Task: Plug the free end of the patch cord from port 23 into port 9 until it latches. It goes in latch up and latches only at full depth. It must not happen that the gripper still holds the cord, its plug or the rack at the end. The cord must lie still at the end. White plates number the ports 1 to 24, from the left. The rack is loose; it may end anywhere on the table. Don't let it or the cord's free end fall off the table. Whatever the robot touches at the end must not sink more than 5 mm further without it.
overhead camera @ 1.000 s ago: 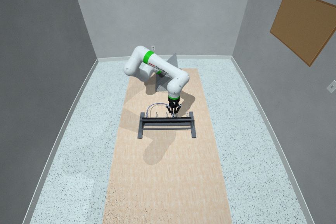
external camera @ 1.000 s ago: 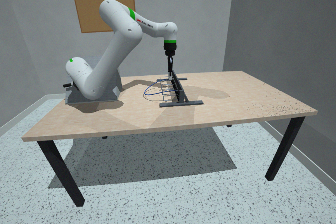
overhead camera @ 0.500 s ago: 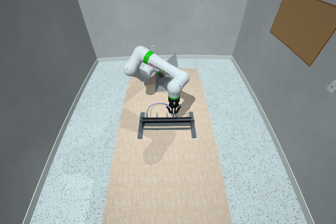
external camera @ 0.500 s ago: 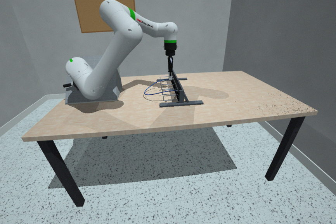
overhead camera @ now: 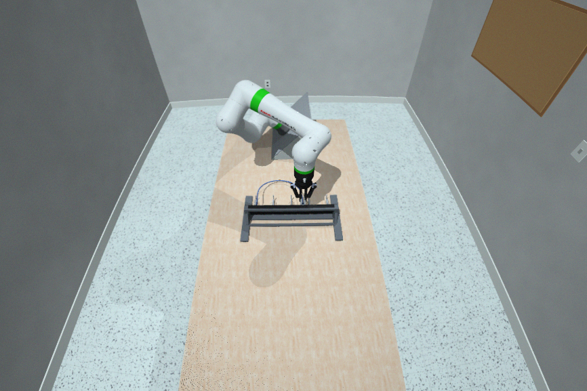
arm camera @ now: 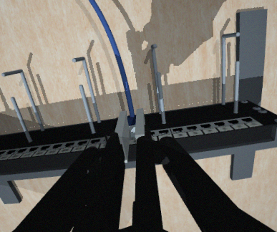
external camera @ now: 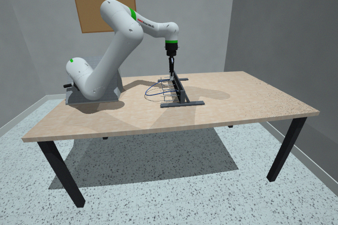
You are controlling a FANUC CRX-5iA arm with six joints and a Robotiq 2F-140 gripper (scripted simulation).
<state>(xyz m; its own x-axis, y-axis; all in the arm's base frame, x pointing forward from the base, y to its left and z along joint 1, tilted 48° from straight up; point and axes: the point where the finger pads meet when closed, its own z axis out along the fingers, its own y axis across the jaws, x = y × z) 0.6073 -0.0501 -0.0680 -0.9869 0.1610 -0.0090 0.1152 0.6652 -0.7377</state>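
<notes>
The free end lies 30 mm below my hand and 10 mm ahead of it.
</notes>
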